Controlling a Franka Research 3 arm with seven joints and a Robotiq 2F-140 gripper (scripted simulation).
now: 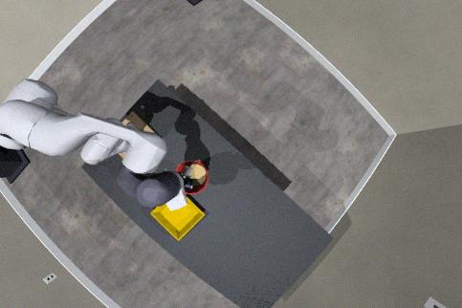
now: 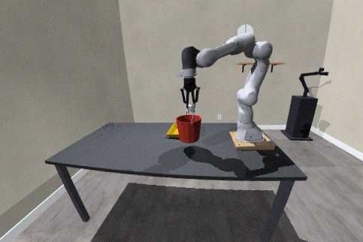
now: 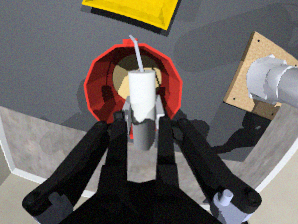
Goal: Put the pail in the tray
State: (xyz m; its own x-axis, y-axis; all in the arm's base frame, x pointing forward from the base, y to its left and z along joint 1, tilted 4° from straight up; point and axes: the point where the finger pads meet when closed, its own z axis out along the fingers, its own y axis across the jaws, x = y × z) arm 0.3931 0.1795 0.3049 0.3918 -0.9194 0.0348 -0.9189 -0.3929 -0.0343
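Right now the red pail is 90 mm below my hand and 10 mm ahead of it. The rest, counted from my hand: yellow drip tray (300 mm below, 270 mm to the right, 120 mm ahead); pail wire handle (30 mm below, 10 mm ahead).
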